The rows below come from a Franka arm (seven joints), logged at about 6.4 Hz.
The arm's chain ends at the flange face. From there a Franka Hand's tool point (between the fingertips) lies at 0.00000 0.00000 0.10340 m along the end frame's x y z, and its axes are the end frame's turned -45 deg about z.
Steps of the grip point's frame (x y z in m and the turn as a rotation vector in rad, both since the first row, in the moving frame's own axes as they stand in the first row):
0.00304, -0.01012, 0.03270, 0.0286, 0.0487, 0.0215
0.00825, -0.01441, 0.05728, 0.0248, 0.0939, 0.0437
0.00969, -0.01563, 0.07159, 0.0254, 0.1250, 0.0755
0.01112, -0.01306, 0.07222, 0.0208, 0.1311, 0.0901
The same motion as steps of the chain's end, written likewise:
-0.00654, -0.00367, 0.03286, 0.0547, 0.0142, 0.0215
-0.00959, -0.00747, 0.05777, 0.0839, 0.0489, 0.0437
-0.01187, -0.00722, 0.07243, 0.1063, 0.0704, 0.0755
-0.00990, -0.00640, 0.07313, 0.1074, 0.0780, 0.0901

